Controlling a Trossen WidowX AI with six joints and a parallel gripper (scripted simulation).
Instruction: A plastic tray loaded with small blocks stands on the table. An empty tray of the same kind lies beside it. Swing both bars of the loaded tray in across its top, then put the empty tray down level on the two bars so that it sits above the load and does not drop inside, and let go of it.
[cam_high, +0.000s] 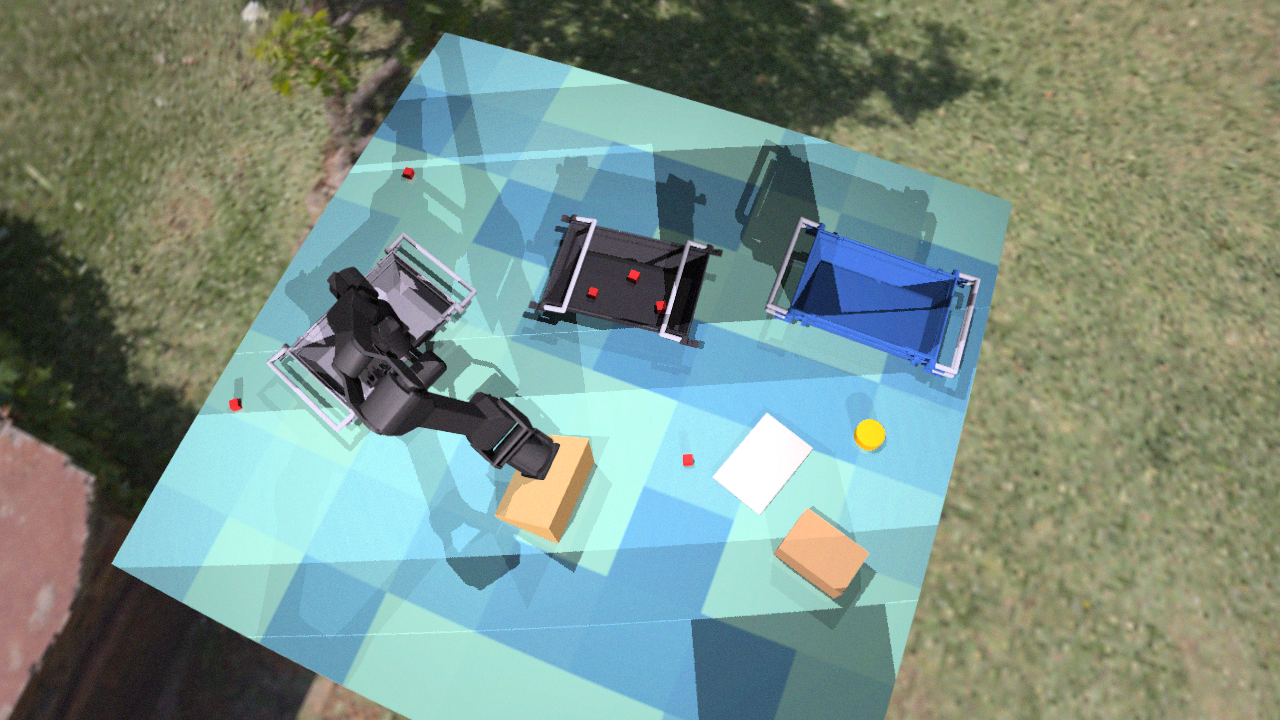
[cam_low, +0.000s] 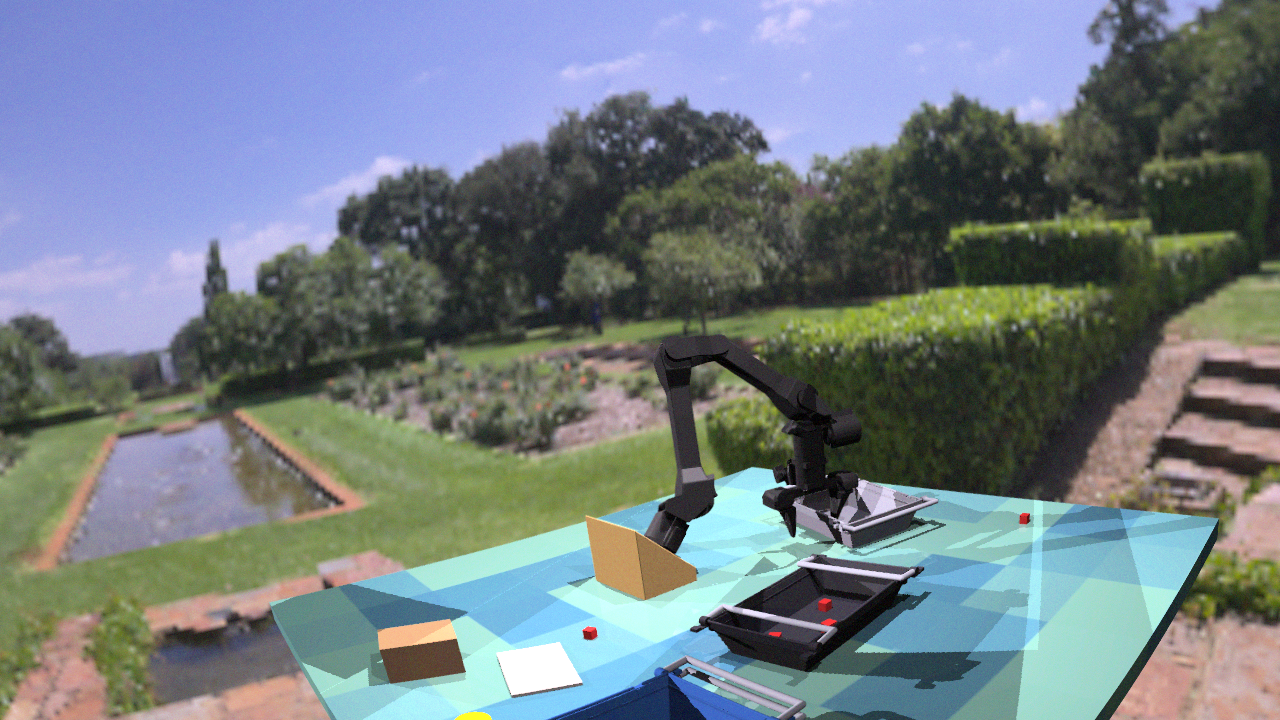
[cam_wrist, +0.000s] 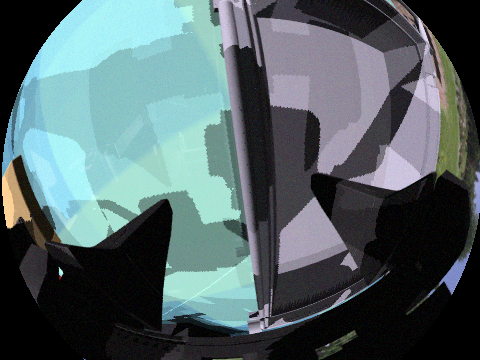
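Now: gripper tip 8 cm to the right of the grey tray, 3 cm below it and 3 cm short of it. From my gripper tip the other things lie so: yellow disc: 80 cm to the right, 18 cm ahead; white flat plate: 64 cm to the right, 7 cm ahead, 1 cm below; brown box: 78 cm to the right, 5 cm behind, 2 cm above.
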